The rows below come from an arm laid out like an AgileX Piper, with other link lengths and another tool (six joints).
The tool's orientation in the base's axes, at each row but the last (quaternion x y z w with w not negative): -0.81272 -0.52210 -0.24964 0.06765; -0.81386 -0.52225 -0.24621 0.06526; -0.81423 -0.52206 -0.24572 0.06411; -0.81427 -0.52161 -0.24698 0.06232; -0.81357 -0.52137 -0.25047 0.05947; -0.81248 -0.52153 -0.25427 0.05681; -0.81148 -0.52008 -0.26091 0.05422; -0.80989 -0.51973 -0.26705 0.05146; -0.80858 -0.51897 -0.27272 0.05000; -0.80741 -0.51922 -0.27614 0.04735; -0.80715 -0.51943 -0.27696 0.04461; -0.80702 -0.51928 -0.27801 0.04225
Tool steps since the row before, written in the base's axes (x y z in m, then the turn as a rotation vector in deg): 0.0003 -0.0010 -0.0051 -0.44 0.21 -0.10; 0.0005 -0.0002 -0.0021 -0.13 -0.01 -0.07; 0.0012 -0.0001 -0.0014 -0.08 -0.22 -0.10; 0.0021 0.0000 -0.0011 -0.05 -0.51 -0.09; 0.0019 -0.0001 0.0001 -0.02 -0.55 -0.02; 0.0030 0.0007 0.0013 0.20 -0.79 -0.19; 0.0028 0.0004 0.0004 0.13 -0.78 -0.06; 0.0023 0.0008 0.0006 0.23 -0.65 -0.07; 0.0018 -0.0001 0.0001 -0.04 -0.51 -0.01; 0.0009 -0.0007 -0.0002 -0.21 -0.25 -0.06; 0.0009 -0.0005 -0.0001 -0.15 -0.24 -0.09; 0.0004 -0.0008 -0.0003 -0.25 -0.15 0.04
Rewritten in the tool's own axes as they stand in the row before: -0.0031 -0.0001 0.0041 -0.02 -0.50 0.02; -0.0010 0.0002 0.0019 -0.08 -0.12 0.01; -0.0003 0.0009 0.0016 -0.25 0.01 -0.02; 0.0002 0.0017 0.0017 -0.48 0.17 -0.12; 0.0006 0.0017 0.0005 -0.47 0.23 -0.19; 0.0022 0.0025 0.0002 -0.67 0.50 -0.05; 0.0014 0.0023 0.0008 -0.62 0.46 -0.18; 0.0017 0.0018 0.0006 -0.49 0.48 -0.09; 0.0005 0.0016 0.0006 -0.43 0.20 -0.19; -0.0004 0.0011 0.0003 -0.30 -0.08 -0.12; -0.0002 0.0010 0.0003 -0.29 -0.04 -0.07; -0.0007 0.0006 0.0001 -0.18 -0.14 -0.19
